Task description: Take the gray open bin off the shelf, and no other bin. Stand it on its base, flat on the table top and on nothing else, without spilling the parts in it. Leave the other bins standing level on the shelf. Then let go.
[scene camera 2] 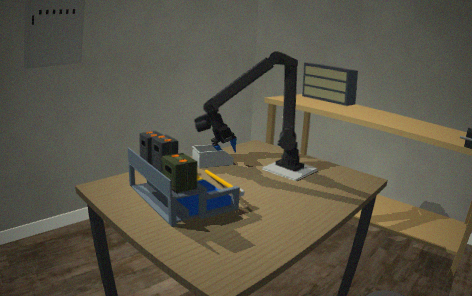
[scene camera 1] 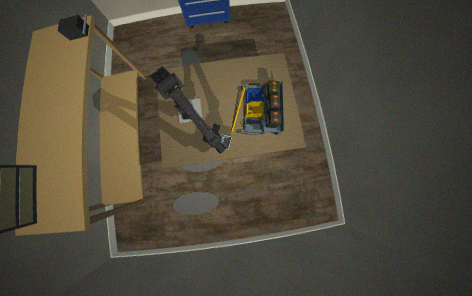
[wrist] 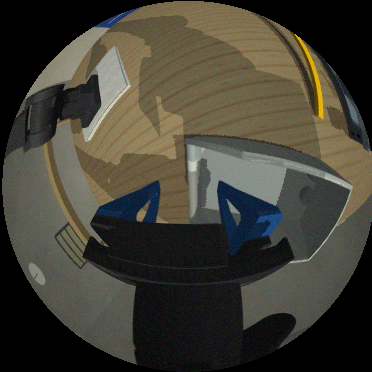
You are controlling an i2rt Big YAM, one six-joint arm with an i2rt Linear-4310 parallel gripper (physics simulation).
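The gray open bin stands upright on the table top, apart from the shelf. A dark round spot shows inside it in the wrist view; I cannot tell whether it is a part. My gripper is open and empty, its blue fingertips on either side of the bin's near wall. The blue-gray shelf holds a blue bin and a yellow bin, both looking level. The shelf place beside the yellow bin holds no bin.
Dark cases and an olive case with orange marks stand on the shelf's back part. A yellow bar lies between the gray bin and the shelf front. The arm's white base plate is on the table's other side.
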